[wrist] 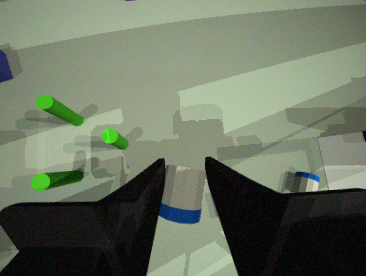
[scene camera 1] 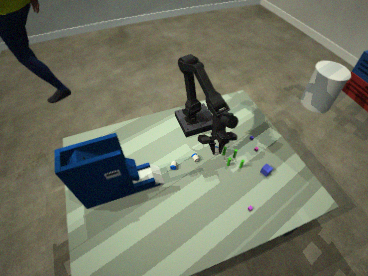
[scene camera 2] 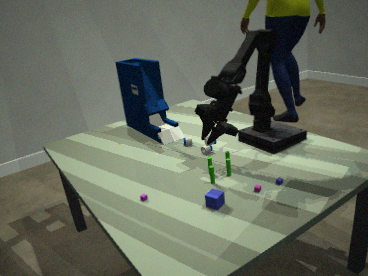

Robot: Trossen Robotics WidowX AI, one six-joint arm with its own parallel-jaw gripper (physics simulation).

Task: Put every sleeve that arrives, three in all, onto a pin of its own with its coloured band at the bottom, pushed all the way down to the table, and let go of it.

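My gripper (scene camera 1: 217, 152) (scene camera 2: 206, 142) (wrist: 185, 163) is shut on a grey-white sleeve (wrist: 183, 187), its blue band toward the bottom of the wrist view, above the table just beside the pins. Four upright green pins stand bare; one pin (scene camera 1: 241, 163) (scene camera 2: 212, 175) is at the front, and three show in the wrist view, among them a near-left pin (wrist: 57, 180). One loose sleeve (scene camera 1: 195, 157) (scene camera 2: 206, 149) lies on its side between chute and pins. Another loose sleeve (scene camera 1: 173, 165) (scene camera 2: 187, 142) lies nearer the chute. One loose sleeve (wrist: 301, 181) shows at right in the wrist view; which one, I cannot tell.
A tall blue dispenser (scene camera 1: 87, 180) (scene camera 2: 137, 100) with a white chute (scene camera 1: 146, 173) (scene camera 2: 170, 133) stands beyond the loose sleeves. A blue cube (scene camera 1: 266, 170) (scene camera 2: 215, 199) (wrist: 4, 67), a small blue cube (scene camera 1: 251, 137) (scene camera 2: 279, 181) and magenta cubes lie around the pins.
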